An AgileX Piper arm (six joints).
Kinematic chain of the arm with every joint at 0, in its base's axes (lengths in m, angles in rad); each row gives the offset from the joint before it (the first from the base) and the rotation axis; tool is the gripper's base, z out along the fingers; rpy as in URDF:
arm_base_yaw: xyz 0 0 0.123 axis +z
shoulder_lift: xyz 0 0 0 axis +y
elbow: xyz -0.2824 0 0.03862 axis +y
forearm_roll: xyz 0.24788 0 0.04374 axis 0.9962 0 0.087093
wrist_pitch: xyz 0 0 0 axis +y
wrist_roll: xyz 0.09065 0 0.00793 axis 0.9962 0 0.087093
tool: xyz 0 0 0 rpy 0 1.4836 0
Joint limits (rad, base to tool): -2.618..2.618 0..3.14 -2.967..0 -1.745..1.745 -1.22..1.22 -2.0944..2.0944
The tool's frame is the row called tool.
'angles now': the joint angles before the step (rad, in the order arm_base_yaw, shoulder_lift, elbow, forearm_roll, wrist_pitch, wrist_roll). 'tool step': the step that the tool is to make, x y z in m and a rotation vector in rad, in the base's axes. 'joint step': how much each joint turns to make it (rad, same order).
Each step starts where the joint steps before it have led.
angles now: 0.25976, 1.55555, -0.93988, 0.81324, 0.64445, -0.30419
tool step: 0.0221, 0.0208, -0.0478, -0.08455, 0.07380, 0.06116
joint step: 0.05554, 0.19083, -0.05392, -0.03942, -0.05029, -0.01659
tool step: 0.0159, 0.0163, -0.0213, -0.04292, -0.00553, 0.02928
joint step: 0.03982, 0.10549, -0.06298, -0.02961, -0.04846, 0.00418
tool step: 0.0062, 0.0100, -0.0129, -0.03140, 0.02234, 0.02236
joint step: 0.02442, 0.05960, -0.04110, -0.04872, 0.00000, 0.03982
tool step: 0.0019, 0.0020, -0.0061, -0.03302, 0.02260, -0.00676
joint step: 0.00933, 0.02339, -0.01729, -0.06777, 0.00506, 0.07261
